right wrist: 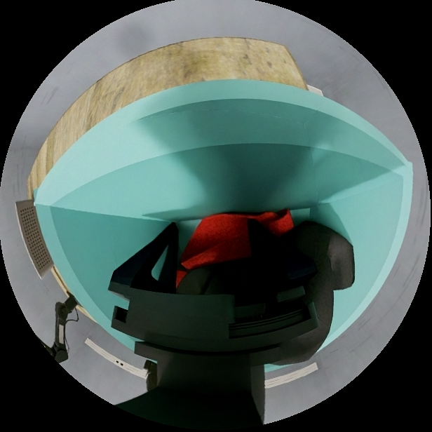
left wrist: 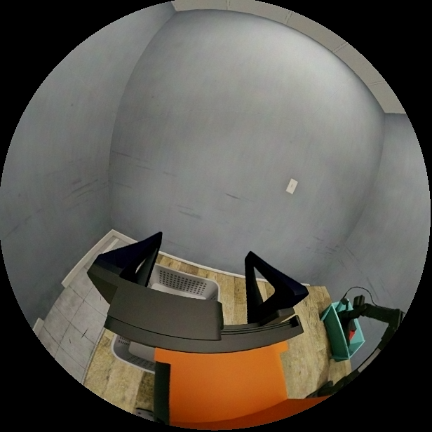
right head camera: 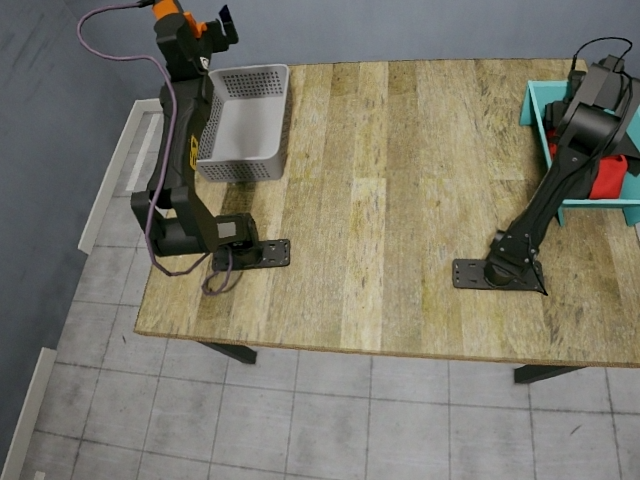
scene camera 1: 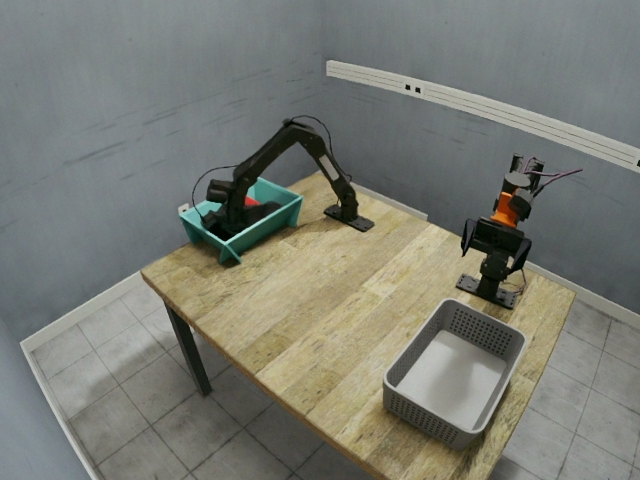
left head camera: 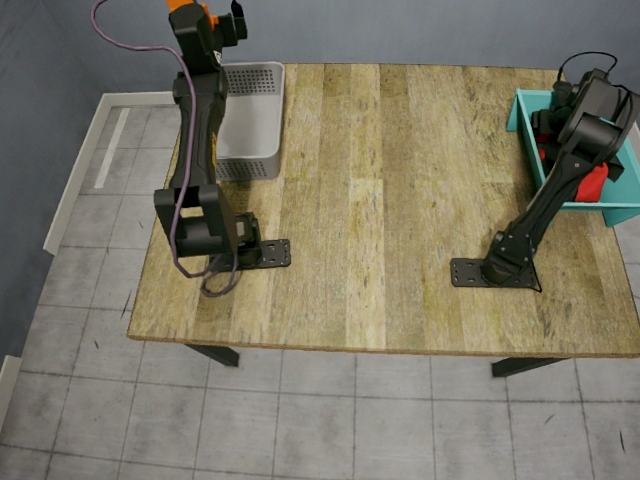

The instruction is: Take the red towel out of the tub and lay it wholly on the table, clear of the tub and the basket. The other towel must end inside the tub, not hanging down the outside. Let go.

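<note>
The turquoise tub (left head camera: 594, 205) (right head camera: 599, 202) (scene camera 1: 263, 228) (right wrist: 240, 90) stands at the right in both head views. Inside it lie the red towel (left head camera: 592, 183) (right head camera: 608, 178) (scene camera 1: 251, 200) (right wrist: 215, 245) and a dark grey towel (left head camera: 615, 167) (right wrist: 345, 255), which overlaps part of the red one. My right gripper (right wrist: 211, 223) is down inside the tub, open, with its fingers low at the towels; red and dark cloth shows between and under them. The arm hides much of the cloth. My left gripper (left wrist: 206, 247) (scene camera 1: 487, 263) is open and empty, raised high on the basket's side.
The grey perforated basket (left head camera: 248, 167) (right head camera: 237, 170) (scene camera 1: 423, 418) (left wrist: 180, 282) stands at the left of the table (left head camera: 336, 232) in the head views, empty. The tub's walls rise around my right gripper. A wall runs behind the table.
</note>
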